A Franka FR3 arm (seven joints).
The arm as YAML. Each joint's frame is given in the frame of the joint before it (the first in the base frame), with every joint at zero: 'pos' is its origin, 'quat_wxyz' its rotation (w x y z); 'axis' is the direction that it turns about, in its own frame. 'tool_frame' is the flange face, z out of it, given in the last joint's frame.
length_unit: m
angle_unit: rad
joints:
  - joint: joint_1
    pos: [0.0, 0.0, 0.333]
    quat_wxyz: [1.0, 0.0, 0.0, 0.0]
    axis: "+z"
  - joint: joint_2
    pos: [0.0, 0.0, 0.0]
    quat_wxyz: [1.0, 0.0, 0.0, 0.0]
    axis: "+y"
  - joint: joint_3
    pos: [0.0, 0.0, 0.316]
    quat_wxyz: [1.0, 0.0, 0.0, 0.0]
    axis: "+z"
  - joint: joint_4
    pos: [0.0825, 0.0, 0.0]
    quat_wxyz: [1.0, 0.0, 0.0, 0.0]
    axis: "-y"
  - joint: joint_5
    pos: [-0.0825, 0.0, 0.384]
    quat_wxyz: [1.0, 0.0, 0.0, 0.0]
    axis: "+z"
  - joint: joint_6
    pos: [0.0, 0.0, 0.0]
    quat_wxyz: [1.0, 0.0, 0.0, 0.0]
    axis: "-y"
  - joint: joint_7
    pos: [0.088, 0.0, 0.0]
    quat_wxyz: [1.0, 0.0, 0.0, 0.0]
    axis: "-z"
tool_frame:
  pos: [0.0, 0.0, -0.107]
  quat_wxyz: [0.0, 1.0, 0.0, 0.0]
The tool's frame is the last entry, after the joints.
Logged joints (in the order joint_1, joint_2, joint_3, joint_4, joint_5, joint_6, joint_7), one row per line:
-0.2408, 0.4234, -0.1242, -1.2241, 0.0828, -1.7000, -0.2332
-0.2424, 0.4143, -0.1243, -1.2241, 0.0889, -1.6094, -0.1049
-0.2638, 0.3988, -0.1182, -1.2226, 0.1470, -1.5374, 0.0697
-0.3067, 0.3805, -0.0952, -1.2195, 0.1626, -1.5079, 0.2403
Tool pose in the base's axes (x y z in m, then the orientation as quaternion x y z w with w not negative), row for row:
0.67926, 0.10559, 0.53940, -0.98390, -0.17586, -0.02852, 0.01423
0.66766, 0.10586, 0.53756, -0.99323, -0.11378, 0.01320, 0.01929
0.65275, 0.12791, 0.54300, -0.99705, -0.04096, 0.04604, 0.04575
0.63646, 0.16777, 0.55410, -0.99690, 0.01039, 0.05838, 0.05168
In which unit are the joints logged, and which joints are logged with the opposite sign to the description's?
The joints are logged in radians. Opposite sign: joint_1, joint_6.
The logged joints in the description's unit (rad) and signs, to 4 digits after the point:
0.2408, 0.4234, -0.1242, -1.2241, 0.0828, 1.7000, -0.2332
0.2424, 0.4143, -0.1243, -1.2241, 0.0889, 1.6094, -0.1049
0.2638, 0.3988, -0.1182, -1.2226, 0.1470, 1.5374, 0.0697
0.3067, 0.3805, -0.0952, -1.2195, 0.1626, 1.5079, 0.2403

